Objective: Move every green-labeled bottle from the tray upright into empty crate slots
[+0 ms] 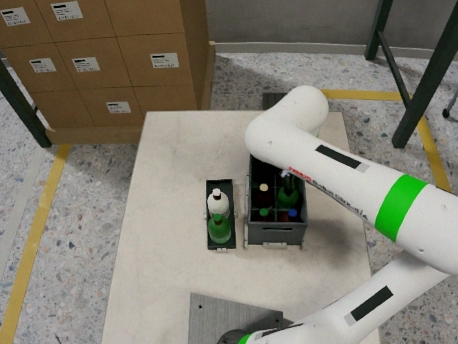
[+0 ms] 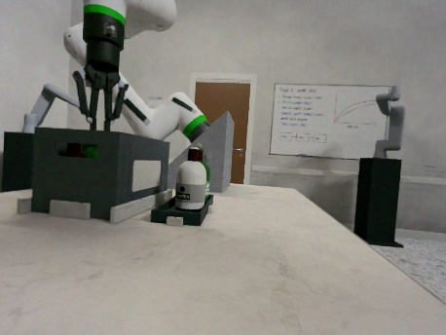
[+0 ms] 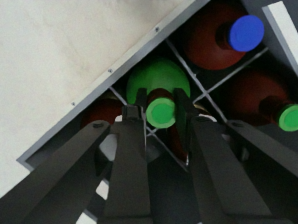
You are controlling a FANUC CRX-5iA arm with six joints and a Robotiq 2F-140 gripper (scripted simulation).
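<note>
Right now my hand is 100 mm above the dark crate, 40 mm to the right of it and 10 mm short of it. From my hand the other things lie so: white-labeled bottle: 240 mm to the left, 100 mm below, 10 mm ahead; dark tray: 240 mm to the left, 170 mm below, 10 mm ahead.
</note>
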